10 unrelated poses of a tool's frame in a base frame.
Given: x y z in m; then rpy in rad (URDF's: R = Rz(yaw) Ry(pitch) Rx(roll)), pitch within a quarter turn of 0, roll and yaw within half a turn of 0.
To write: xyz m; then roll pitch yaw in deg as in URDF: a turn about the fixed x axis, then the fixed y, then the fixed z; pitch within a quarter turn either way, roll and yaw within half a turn. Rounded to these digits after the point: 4 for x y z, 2 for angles.
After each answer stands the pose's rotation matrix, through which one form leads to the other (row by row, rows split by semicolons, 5 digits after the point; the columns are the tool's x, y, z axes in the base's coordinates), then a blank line. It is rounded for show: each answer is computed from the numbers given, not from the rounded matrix.
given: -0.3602, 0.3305, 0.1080, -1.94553, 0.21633, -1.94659
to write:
-0.3602, 0.3305, 0.1080, -111.47, 12.39, -111.53
-0.35846 -0.26717 0.89450; -0.90853 0.32015 -0.26846; -0.21465 -0.90891 -0.35749

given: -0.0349, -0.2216, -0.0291, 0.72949, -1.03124, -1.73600
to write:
-0.0349, -0.2216, -0.0291, 41.80, -59.09, -99.47
-0.08449 0.82940 -0.55223; -0.50676 0.44142 0.74050; 0.85794 0.34241 0.38301

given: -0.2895, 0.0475, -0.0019, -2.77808, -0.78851, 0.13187
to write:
-0.2895, 0.0475, -0.0019, -159.17, -45.18, 7.56
0.69878 0.37291 0.61045; 0.09269 -0.89338 0.43964; 0.70930 -0.25063 -0.65884

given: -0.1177, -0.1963, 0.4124, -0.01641, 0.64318, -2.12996
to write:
-0.1177, -0.1963, 0.4124, -0.94, 36.85, -122.04
-0.42448 0.85281 -0.30420; -0.67832 -0.52206 -0.51704; -0.59974 -0.01313 0.80008

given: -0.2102, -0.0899, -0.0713, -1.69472, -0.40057, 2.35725
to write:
-0.2102, -0.0899, -0.0713, -97.10, -22.95, 135.06
-0.65182 -0.18659 -0.73506; 0.65044 0.36082 -0.66838; 0.38994 -0.91378 -0.11382

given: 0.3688, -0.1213, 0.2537, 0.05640, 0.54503, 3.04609
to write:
0.3688, -0.1213, 0.2537, 3.23, 31.23, 174.53
-0.85122 -0.12430 -0.50989; 0.08154 -0.99107 0.10547; -0.51844 0.04820 0.85375

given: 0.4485, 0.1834, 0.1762, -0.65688, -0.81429, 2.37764
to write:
0.4485, 0.1834, 0.1762, -37.64, -46.66, 136.23
-0.49564 -0.86850 -0.00657; 0.47483 -0.26463 -0.83935; 0.72724 -0.41914 0.54355

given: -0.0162, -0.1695, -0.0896, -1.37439, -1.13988, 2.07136
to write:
-0.0162, -0.1695, -0.0896, -78.75, -65.31, 118.68
-0.20046 -0.59887 -0.77535; 0.36646 0.68813 -0.62625; 0.90858 -0.40967 0.08151

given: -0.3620, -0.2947, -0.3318, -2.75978, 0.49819, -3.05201
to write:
-0.3620, -0.2947, -0.3318, -158.12, 28.54, -174.87
-0.87493 0.09431 0.47498; -0.07859 0.94020 -0.33144; -0.47784 -0.32731 -0.81519

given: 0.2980, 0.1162, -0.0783, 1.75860, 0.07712, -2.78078
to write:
0.2980, 0.1162, -0.0783, 100.76, 4.42, -159.33
-0.93283 -0.13673 -0.33337; -0.35199 0.14796 0.92424; -0.07704 0.97950 -0.18615

